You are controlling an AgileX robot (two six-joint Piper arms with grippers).
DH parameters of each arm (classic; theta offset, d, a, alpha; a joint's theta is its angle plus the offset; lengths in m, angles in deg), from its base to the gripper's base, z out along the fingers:
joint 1: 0 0.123 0 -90
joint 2: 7.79 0 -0.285 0
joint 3: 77.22 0 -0.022 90
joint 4: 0 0.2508 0 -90
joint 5: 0 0 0.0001 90
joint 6: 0 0.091 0 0
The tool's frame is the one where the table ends.
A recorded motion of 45 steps. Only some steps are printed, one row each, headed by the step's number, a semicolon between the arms.
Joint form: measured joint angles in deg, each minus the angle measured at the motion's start. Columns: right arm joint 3, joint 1, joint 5, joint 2, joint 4, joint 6; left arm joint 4, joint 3, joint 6, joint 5, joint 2, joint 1.
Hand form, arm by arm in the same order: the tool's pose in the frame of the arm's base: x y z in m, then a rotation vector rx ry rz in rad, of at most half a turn. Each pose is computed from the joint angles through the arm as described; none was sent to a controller.
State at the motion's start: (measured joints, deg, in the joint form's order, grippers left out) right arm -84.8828 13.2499 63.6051 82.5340 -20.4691 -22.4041; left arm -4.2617 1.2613 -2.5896 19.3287 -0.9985 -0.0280
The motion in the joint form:
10: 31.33 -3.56 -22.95 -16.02 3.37 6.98; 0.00 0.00 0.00 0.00 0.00 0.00
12: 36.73 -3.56 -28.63 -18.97 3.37 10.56; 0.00 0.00 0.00 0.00 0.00 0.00
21: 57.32 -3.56 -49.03 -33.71 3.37 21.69; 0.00 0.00 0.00 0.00 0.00 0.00
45: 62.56 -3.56 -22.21 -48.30 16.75 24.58; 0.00 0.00 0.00 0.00 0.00 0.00
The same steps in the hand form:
10: 0.2344 0.0223 0.3186 -0.7038 2.3074 -0.3842; 0.0532 -0.0023 0.1763 -0.0875 1.8238 -0.1042
12: 0.2232 0.0225 0.3067 -0.6402 2.2645 -0.3385; 0.0532 -0.0023 0.1763 -0.0875 1.8238 -0.1042
21: 0.1672 0.0217 0.2660 -0.4465 2.0527 -0.1577; 0.0532 -0.0023 0.1763 -0.0875 1.8238 -0.1042
45: 0.0996 0.0130 0.2375 -0.1970 2.4041 0.0212; 0.0532 -0.0023 0.1763 -0.0875 1.8238 -0.1042

